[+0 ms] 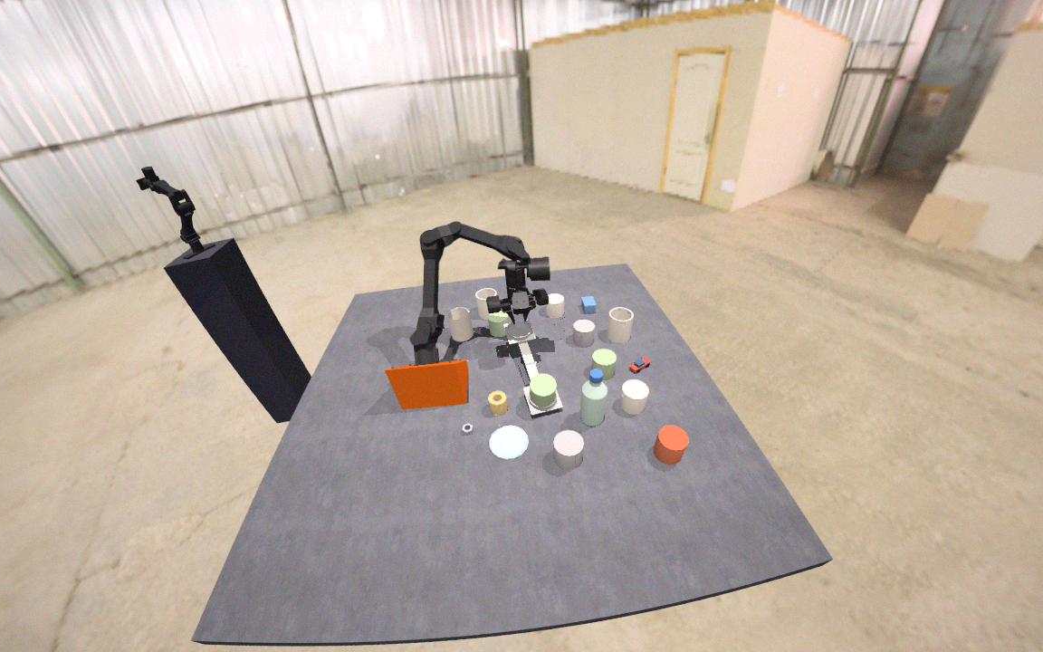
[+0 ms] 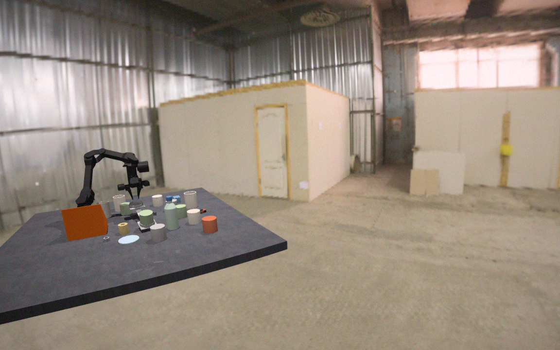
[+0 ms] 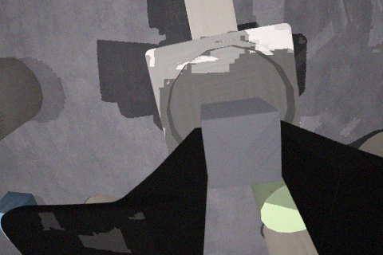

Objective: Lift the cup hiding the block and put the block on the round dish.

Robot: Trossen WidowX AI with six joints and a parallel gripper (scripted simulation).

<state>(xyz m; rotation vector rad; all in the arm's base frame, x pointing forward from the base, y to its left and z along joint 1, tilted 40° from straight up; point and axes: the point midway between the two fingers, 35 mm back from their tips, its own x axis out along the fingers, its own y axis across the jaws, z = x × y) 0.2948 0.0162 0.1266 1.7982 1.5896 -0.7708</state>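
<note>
My gripper tip is 36 cm to the left of the round pale blue dish, 11 cm past it and 11 cm above it. Round my gripper tip: blue cube: 30 cm ahead, 15 cm to the left, 9 cm below; then yellow spool: 24 cm to the right, 12 cm behind, 8 cm below; then grey block: 1 cm above.
</note>
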